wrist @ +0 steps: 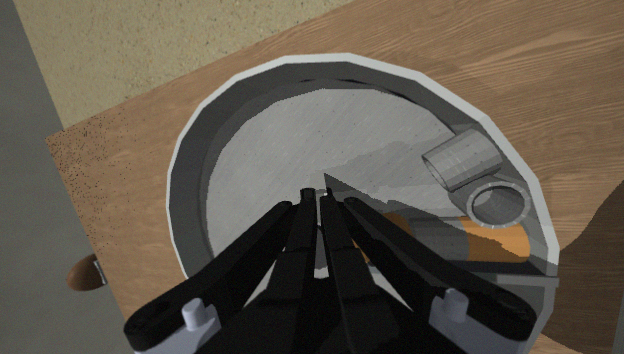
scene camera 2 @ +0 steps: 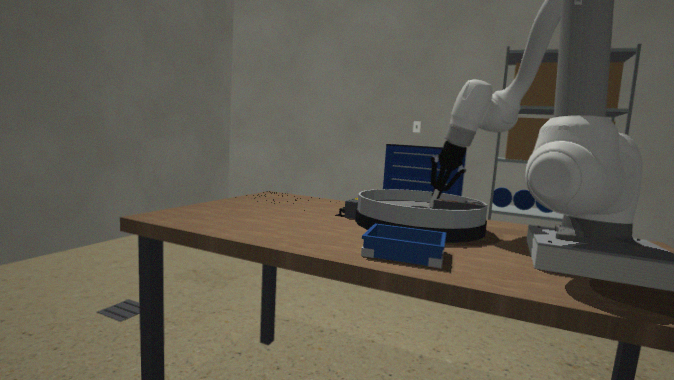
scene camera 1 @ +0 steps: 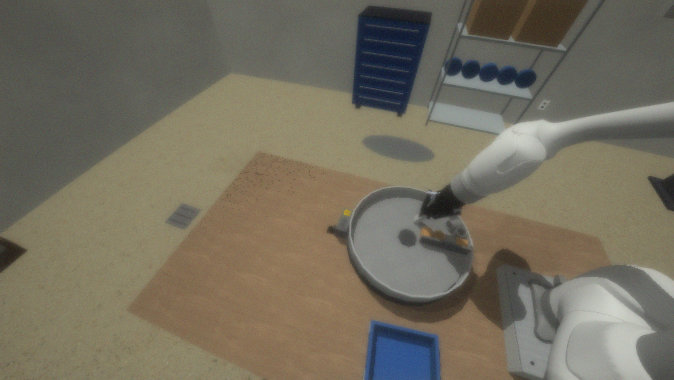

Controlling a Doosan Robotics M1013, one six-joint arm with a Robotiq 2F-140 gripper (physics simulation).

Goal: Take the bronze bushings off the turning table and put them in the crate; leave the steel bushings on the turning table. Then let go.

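Places are measured from the arm's base along level axes (x ahead, y left, z up), in centimetres.
Where they show: gripper, between the fingertips: (wrist: 317,183) (scene camera 2: 431,206) (scene camera 1: 416,219); arm's base, origin of its link: (scene camera 2: 593,239) (scene camera 1: 563,318).
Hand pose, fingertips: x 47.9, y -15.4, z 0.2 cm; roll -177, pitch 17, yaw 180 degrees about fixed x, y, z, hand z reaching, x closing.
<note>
Each offset is from my fingertips to the centre of the thing. "pt": to the spot under its first point. Level surfaces: height alone.
My gripper (scene camera 1: 419,219) (scene camera 2: 436,197) (wrist: 317,183) is shut and empty, fingertips low over the turning table (scene camera 1: 382,265) (scene camera 2: 420,212) (wrist: 270,135). On the table, bronze bushings stand or lie in a row along a low bar: one at the left (scene camera 1: 426,233), one beside it @(dx -8.1, dy +5.2, dz +1.5 cm) (scene camera 1: 439,235), one near the rim @(pt dx -15.5, dy +4.9, dz +3.3 cm) (scene camera 1: 461,242) (wrist: 505,239). The fingers partly hide the left ones in the wrist view. A shaded grey piece @(dx -11.9, dy +4.8, dz +1.5 cm) (wrist: 442,240), apparently steel, lies between bronze ones. One steel bushing @(dx -13.0, dy -2.6, dz +1.5 cm) (wrist: 462,160) lies tilted by the rim; another @(dx -15.2, dy +0.6, dz +1.5 cm) (wrist: 516,207) shows its open end. The blue crate @(dx -6.1, dy +43.7, dz -3.2 cm) (scene camera 1: 370,350) (scene camera 2: 402,247) appears empty.
The low bar @(pt dx -10.9, dy +7.6, dz +2.3 cm) (scene camera 1: 445,245) runs inward from the table's raised rim. A small grey unit with a yellow top @(pt dx +24.8, dy +12.5, dz +0.1 cm) (scene camera 1: 343,221) stands against the turning table. The arm's base (scene camera 1: 517,325) (scene camera 2: 575,260) is at the right. The wooden table @(dz -5.7 cm) (scene camera 1: 260,280) (scene camera 2: 280,230) carries everything.
</note>
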